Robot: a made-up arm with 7 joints.
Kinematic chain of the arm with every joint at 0, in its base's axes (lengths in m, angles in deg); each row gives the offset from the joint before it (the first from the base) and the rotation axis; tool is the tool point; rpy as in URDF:
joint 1: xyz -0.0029 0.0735 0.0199 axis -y
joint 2: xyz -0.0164 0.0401 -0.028 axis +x
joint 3: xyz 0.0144 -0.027 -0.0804 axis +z
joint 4: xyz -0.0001 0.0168 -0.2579 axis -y
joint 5: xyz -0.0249 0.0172 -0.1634 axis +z
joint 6: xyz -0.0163 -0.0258 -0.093 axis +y
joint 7: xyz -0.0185 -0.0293 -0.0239 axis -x
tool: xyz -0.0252 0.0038 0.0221 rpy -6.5 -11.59 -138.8
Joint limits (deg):
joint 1: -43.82..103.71
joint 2: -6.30..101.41
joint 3: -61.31..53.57
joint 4: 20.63..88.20
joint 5: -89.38..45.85
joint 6: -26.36..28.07
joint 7: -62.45..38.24
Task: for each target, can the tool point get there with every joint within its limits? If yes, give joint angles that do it. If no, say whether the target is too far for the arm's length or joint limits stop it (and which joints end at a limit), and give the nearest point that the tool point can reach.
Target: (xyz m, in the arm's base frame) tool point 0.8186 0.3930 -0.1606
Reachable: no: too far | nearest point 0.6215 0.3236 -0.1173 | short by 0.213 m
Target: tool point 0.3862 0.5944 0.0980
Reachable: yes | joints 89.35 53.31 -17.84 37.62 -52.81 7.59 -2.25
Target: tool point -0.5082 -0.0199 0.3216
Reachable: no: joint limits stop it (at a limit: joint 1, joint 2, joint 3, joint 4, joint 5, joint 6, joint 7) | nearest point -0.2559 0.4281 0.1742 | short by 0.535 m
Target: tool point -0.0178 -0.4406 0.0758
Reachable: no: joint limits stop it (at a limit: joint 1, joint 2, joint 3, joint 4, joint 5, joint 6, joint 7) | nearest point 0.3143 -0.2258 0.1877 | short by 0.411 m
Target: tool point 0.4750 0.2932 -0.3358
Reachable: yes | joints 42.85 33.17 -49.95 55.21 -9.70 -8.36 25.23
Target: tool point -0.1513 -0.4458 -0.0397
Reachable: no: joint limits stop it (at a limit: joint 1, joint 2, joint 3, joint 4, joint 5, joint 6, joint 7) | nearest point -0.1804 -0.2258 -0.2920 | short by 0.336 m
